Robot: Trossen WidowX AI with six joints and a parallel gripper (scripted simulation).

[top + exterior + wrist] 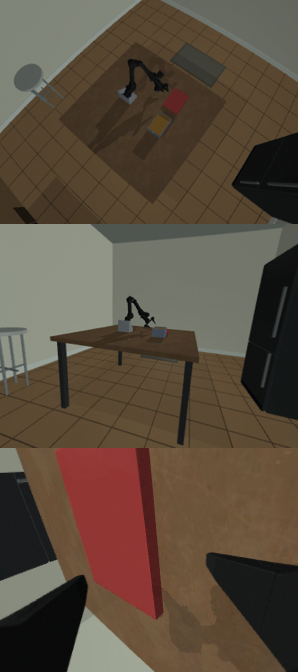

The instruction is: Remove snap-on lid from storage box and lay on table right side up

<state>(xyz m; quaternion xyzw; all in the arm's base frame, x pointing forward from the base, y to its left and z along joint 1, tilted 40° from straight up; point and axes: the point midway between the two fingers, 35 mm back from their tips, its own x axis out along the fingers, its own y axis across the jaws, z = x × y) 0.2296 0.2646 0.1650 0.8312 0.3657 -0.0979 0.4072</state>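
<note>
My gripper tip is 13 cm short of the red lid, 1 cm to the right of it and 5 cm above it. The rest, counted from my gripper tip: storage box: 18 cm ahead, 31 cm to the right, 2 cm below.
</note>
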